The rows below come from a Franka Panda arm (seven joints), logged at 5 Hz.
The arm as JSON. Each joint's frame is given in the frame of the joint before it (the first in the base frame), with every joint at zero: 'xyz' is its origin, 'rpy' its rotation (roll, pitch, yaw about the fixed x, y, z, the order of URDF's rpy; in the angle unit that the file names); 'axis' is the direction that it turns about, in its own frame. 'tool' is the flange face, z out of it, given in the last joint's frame.
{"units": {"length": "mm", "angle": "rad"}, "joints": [
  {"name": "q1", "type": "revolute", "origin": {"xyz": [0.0, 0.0, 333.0], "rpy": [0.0, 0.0, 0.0]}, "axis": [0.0, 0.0, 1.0]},
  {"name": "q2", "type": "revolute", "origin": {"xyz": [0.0, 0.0, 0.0], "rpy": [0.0, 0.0, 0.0]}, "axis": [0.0, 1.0, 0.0]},
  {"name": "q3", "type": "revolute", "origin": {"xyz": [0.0, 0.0, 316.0], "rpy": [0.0, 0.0, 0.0]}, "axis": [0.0, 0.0, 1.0]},
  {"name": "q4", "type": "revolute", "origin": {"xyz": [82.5, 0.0, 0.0], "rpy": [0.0, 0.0, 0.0]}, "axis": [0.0, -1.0, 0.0]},
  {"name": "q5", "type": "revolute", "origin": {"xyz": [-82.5, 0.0, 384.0], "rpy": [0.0, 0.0, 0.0]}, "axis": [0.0, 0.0, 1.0]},
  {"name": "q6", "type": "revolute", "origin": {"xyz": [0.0, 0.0, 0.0], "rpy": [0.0, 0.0, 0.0]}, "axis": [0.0, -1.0, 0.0]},
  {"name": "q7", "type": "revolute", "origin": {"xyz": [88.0, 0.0, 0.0], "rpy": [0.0, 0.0, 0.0]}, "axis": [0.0, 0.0, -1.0]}
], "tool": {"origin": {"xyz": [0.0, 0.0, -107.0], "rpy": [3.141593, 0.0, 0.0]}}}
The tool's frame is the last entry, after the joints.
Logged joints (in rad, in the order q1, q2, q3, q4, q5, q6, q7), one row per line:
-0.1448, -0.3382, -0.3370, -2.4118, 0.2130, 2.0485, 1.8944
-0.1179, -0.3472, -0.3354, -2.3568, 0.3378, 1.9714, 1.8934
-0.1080, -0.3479, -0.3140, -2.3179, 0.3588, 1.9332, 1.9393
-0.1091, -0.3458, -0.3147, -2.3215, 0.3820, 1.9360, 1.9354
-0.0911, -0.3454, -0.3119, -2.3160, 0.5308, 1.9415, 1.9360
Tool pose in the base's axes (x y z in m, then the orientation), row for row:
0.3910, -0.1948, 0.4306, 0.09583, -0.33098, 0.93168, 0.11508
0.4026, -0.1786, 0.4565, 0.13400, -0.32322, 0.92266, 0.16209
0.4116, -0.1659, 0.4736, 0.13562, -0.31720, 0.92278, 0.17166
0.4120, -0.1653, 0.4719, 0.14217, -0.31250, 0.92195, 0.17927
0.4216, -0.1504, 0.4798, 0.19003, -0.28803, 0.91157, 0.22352
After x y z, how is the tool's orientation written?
As a quaternion, w x y z.
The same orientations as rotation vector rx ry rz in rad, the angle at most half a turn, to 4 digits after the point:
-0.9808, 2.7608, 0.3410
-0.9370, 2.6747, 0.4699
-0.9187, 2.6726, 0.4972
-0.9017, 2.6604, 0.5173
-0.8095, 2.5619, 0.6282

